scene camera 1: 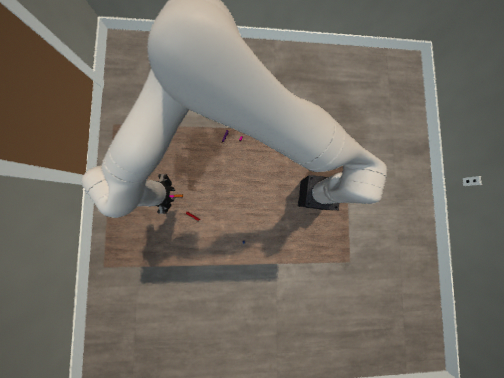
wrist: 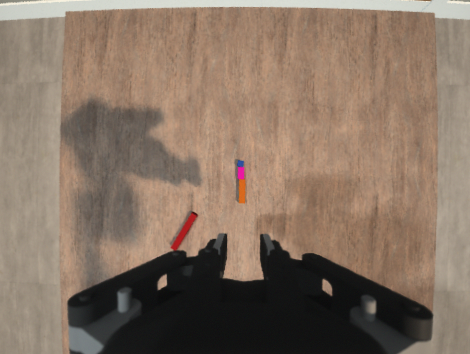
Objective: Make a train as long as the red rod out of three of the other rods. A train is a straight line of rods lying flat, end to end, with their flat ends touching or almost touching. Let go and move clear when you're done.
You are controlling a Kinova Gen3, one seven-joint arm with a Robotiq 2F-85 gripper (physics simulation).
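Where they show: gripper, fingertip midpoint: [scene camera 1: 172, 194] [wrist: 243, 245]; arm's base at its link origin: [scene camera 1: 323, 192].
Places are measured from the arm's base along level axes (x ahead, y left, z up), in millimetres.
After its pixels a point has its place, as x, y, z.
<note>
A blue rod [wrist: 240, 163] @(674, 51, -172), a magenta rod [wrist: 241, 173] @(658, 48, -172) [scene camera 1: 172, 196] @(654, 50, -172) and an orange rod [wrist: 242, 191] @(628, 45, -172) [scene camera 1: 178, 196] @(627, 49, -172) lie flat in one straight line, end to end, touching or almost touching. The blue one is very short and is hidden in the scene view. The red rod [wrist: 184, 231] @(554, 137, -172) [scene camera 1: 192, 216] @(554, 139, -173) lies apart and slanted, to the left of the line in the wrist view. My gripper [wrist: 243, 245] @(595, 45, -12) is open and empty, raised above the table. In the scene view the gripper [scene camera 1: 169, 194] @(595, 45, -12) shows beside the magenta end of the line.
A purple rod [scene camera 1: 225, 136] @(427, -263, -173) and another magenta rod [scene camera 1: 241, 138] @(347, -260, -172) lie near the table's far edge in the scene view. A small blue piece [scene camera 1: 244, 242] @(300, 249, -172) lies toward the near edge. The robot base [scene camera 1: 304, 192] @(56, 0, -61) stands at the right of the wooden table [scene camera 1: 310, 245] @(-29, 251, -182).
</note>
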